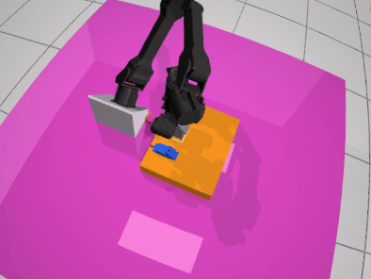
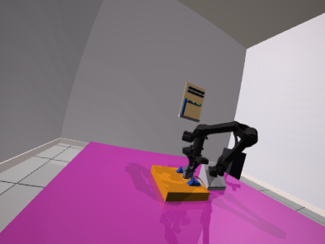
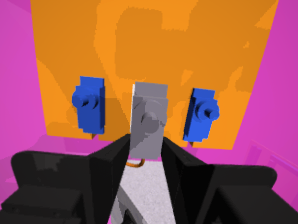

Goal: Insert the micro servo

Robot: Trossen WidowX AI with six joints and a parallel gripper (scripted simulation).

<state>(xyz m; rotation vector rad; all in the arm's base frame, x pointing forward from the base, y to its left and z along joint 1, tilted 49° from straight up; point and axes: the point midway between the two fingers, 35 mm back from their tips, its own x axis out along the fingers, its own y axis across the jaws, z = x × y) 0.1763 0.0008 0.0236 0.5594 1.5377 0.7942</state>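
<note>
Now: gripper tip 12 cm short of the orange deck, 8 cm above it and 1 cm to the right of it.
</note>
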